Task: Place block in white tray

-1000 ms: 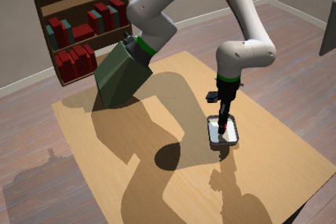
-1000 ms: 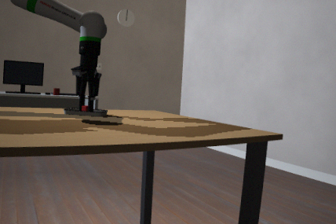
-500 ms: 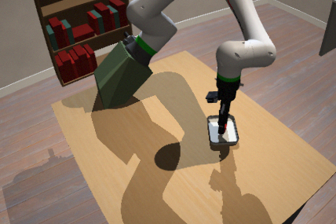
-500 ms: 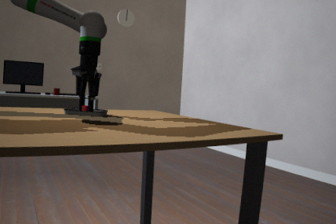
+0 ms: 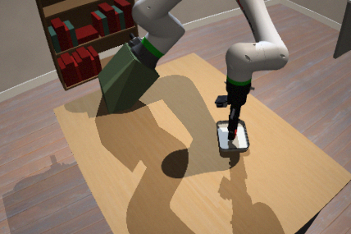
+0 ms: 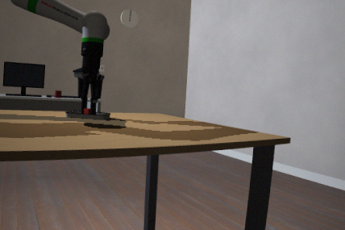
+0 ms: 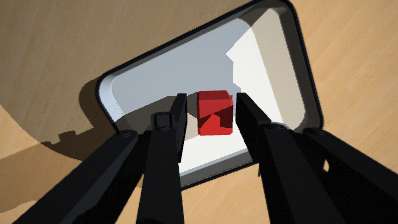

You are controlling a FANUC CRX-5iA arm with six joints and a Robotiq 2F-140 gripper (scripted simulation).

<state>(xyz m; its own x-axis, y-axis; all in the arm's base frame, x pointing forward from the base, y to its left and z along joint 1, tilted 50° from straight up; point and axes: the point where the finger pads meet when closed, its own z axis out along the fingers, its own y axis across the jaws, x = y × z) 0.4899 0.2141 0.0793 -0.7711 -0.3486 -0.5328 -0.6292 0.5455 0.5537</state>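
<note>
Now: the red block 2 cm below my hand. Round my hand: white tray 3 cm below.
</note>
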